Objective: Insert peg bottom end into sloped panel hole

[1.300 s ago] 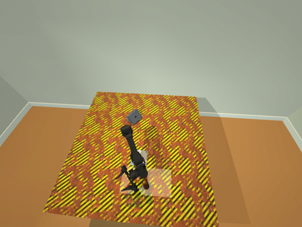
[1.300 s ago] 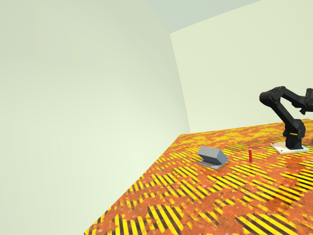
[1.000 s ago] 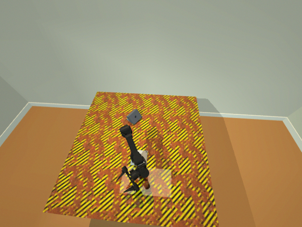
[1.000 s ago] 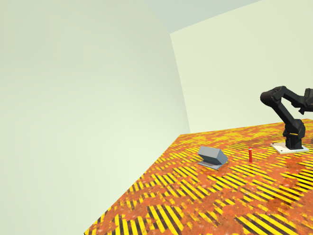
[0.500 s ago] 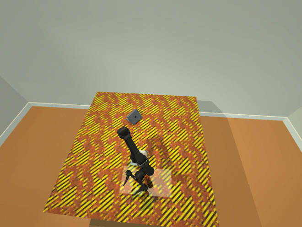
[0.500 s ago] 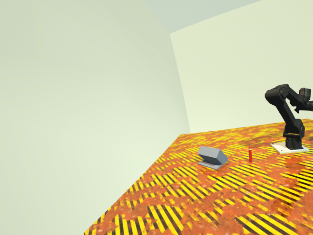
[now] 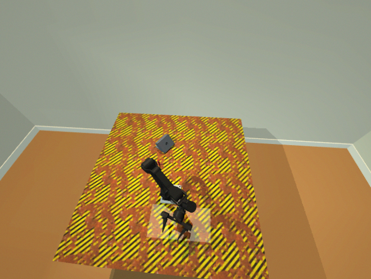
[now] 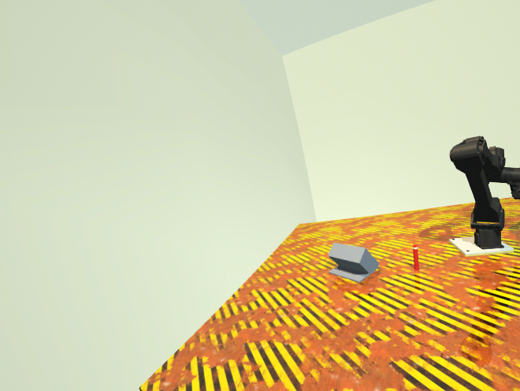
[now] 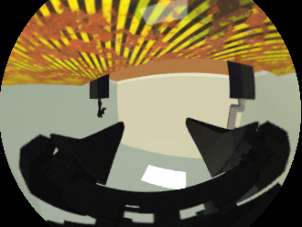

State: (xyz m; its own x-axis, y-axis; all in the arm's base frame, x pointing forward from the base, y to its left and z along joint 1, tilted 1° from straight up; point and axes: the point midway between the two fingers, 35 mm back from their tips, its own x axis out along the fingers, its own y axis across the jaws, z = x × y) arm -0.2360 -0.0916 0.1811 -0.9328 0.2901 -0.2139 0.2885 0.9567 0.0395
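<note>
Right now the red peg is 52 cm ahead of my gripper tip, 20 cm to the left of it and 13 cm below it. From my gripper tip the other things lie so: grey sloped panel 71 cm ahead, 19 cm to the left, 15 cm below.
</note>
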